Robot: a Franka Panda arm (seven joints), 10 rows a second.
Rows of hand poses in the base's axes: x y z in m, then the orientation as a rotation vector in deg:
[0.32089 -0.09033 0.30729 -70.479 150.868 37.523]
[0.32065 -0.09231 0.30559 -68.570 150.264 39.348]
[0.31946 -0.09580 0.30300 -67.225 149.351 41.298]
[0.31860 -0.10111 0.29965 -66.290 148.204 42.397]
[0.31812 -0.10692 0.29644 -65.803 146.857 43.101]
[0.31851 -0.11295 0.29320 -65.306 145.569 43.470]
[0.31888 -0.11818 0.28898 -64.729 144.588 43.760]
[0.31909 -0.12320 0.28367 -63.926 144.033 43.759]
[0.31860 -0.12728 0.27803 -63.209 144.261 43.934]
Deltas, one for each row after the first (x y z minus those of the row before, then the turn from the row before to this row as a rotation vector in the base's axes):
[-0.00024 -0.00198 -0.00170 1.626 0.000 -1.051]
[-0.00119 -0.00349 -0.00259 1.719 -0.050 -0.628]
[-0.00086 -0.00531 -0.00335 1.321 -0.543 -0.432]
[-0.00048 -0.00581 -0.00321 1.129 -0.809 -0.161]
[0.00039 -0.00603 -0.00324 0.938 -0.917 -0.216]
[0.00037 -0.00523 -0.00422 0.768 -0.718 -0.300]
[0.00021 -0.00502 -0.00531 0.463 -0.546 -0.529]
[-0.00049 -0.00408 -0.00564 0.146 0.177 -0.485]

